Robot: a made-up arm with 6 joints.
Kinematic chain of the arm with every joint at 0, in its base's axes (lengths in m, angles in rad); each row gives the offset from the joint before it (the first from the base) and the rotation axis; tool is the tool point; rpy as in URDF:
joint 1: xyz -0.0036 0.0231 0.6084 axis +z
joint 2: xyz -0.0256 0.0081 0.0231 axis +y
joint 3: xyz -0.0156 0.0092 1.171 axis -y
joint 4: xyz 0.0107 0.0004 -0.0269 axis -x
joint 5: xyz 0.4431 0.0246 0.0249 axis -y
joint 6: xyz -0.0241 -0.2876 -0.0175 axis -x
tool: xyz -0.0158 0.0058 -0.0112 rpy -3.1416 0 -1.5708
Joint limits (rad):
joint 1: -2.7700..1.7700
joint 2: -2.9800..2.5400
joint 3: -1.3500..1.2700
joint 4: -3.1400..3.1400
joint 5: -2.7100..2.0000
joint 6: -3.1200..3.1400
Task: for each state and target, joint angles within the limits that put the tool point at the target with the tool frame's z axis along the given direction. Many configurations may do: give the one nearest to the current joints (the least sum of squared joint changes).
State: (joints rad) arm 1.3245 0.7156 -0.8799 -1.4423 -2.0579 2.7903
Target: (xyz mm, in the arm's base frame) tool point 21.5 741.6 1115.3 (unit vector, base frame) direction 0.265 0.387 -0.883
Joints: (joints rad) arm 1.7454 0.5928 -0.2810 -1.1544 -1.3773 2.7123
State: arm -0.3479 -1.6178 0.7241 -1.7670 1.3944 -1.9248
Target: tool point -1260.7 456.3 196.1 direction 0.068 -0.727 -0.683
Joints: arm -0.1895 -2.2459 0.6748 -2.2468 1.1452 -1.9634
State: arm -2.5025 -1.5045 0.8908 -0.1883 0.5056 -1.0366
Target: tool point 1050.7 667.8 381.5 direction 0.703 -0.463 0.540
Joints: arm -2.7430 -2.1697 0.2900 -0.5571 0.9769 -0.5563
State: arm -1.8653 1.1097 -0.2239 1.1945 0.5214 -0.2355
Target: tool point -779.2 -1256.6 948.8 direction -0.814 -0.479 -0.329
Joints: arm -2.1115 1.1213 0.2383 1.5739 1.0455 0.4453
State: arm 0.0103 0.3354 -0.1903 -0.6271 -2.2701 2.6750
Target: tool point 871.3 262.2 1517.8 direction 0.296 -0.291 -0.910
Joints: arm 0.5595 0.4081 0.0703 -0.2312 -2.6378 2.5201
